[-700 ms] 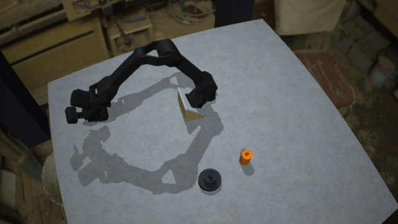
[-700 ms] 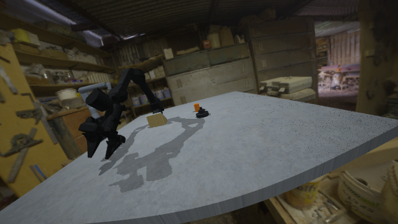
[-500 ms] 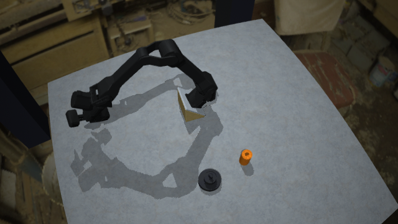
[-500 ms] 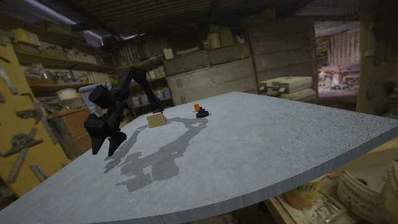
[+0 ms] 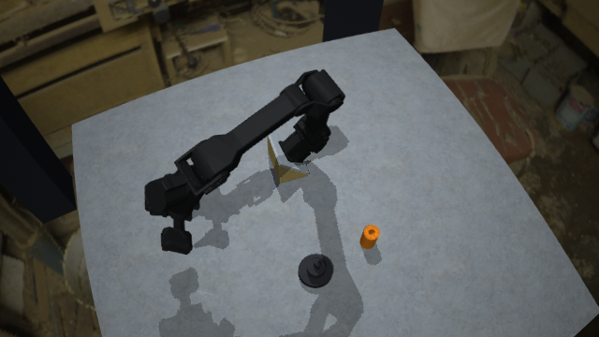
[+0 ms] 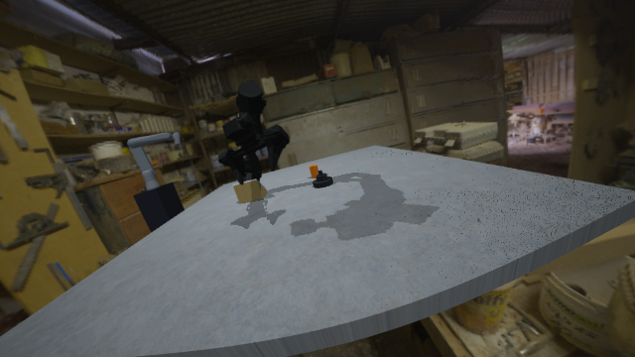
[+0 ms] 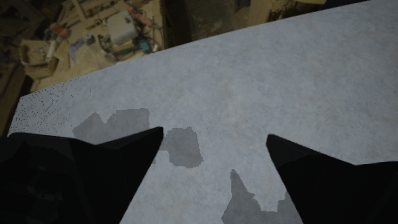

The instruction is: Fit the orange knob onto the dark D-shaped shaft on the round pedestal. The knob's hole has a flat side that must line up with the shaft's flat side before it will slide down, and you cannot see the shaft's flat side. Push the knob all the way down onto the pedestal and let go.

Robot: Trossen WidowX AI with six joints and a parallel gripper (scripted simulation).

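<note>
The orange knob is 17 cm ahead of my gripper tip, 45 cm to the left of it and 12 cm below it. Round my gripper tip: dark round pedestal 18 cm ahead, 30 cm to the left, 12 cm below.
</note>
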